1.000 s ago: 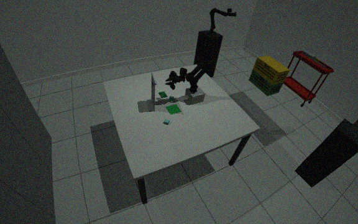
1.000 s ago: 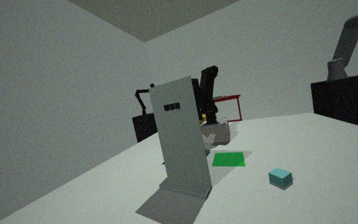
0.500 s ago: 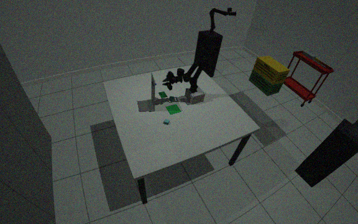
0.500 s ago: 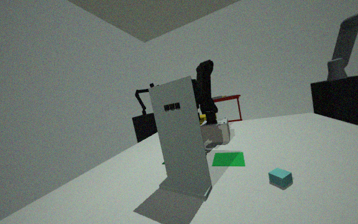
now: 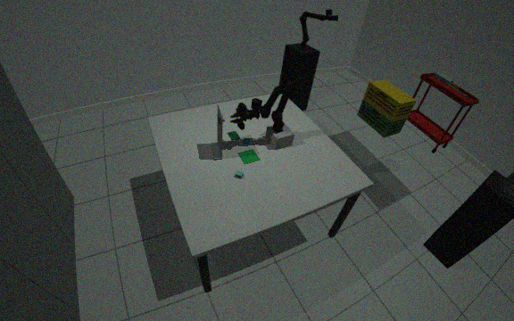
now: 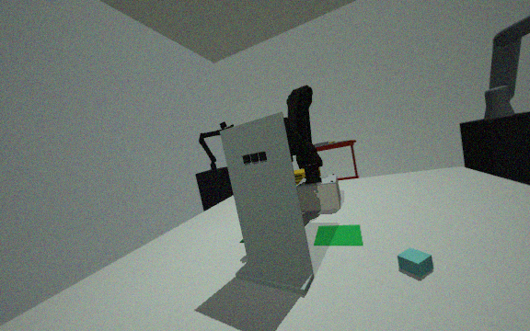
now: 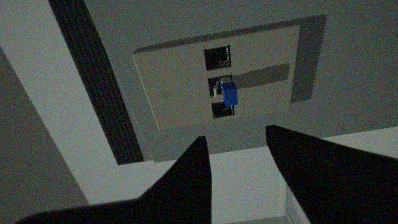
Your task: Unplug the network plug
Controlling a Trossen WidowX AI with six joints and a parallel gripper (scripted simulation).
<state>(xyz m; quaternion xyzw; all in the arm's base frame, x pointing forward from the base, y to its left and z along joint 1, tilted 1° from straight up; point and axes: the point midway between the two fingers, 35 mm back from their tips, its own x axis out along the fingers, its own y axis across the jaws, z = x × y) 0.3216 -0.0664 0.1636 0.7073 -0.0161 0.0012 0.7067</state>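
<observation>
Right now the blue network plug is 5 cm ahead of my gripper tip and 2 cm to the right of it. Also, from my gripper tip: thin pale tab: 6 cm ahead, 2 cm to the right; then green marked square: 26 cm below, 12 cm to the left, 9 cm behind; then grey upright panel: 11 cm below, 7 cm ahead, 2 cm to the right.
</observation>
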